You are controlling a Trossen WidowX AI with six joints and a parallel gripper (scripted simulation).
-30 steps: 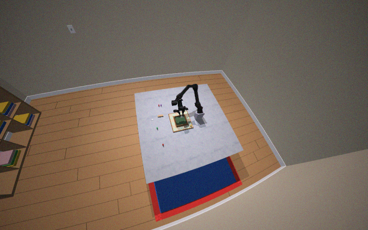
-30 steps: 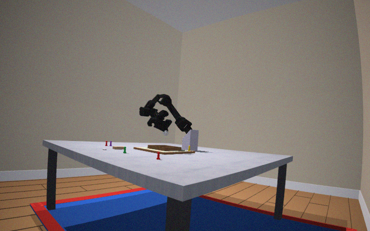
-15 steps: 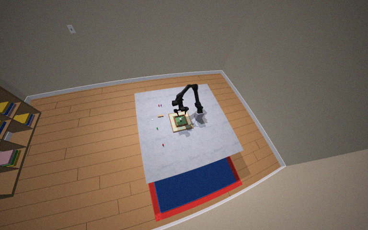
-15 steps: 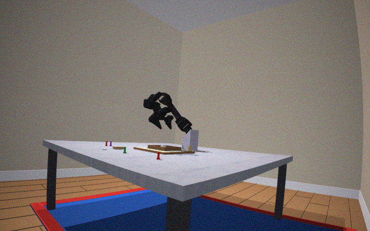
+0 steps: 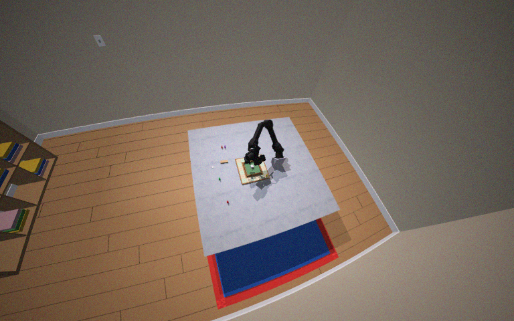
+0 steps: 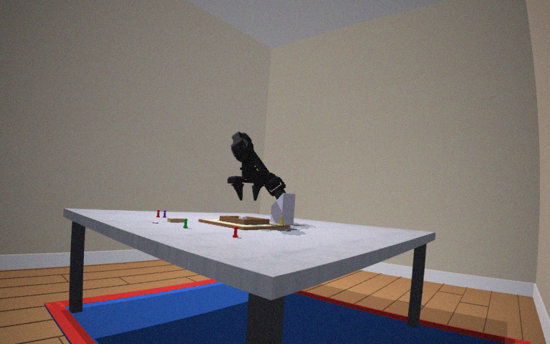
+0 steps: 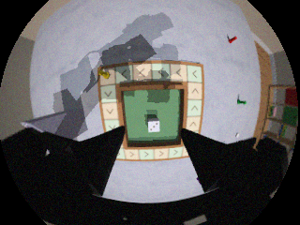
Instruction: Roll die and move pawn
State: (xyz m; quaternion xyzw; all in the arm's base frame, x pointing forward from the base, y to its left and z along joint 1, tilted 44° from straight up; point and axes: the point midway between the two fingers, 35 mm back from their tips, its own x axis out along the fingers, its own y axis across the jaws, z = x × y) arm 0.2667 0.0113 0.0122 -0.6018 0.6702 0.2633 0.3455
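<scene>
Now: the yellow pawn 110 mm to the left of my gripper tip, 100 mm behind it and 80 mm below it. The rest, counted from my gripper tip: small wooden block (260 mm ahead, 160 mm to the right, 100 mm below); green dice tray (100 mm below, 10 mm to the right); white die (80 mm below, 20 mm to the right).
</scene>
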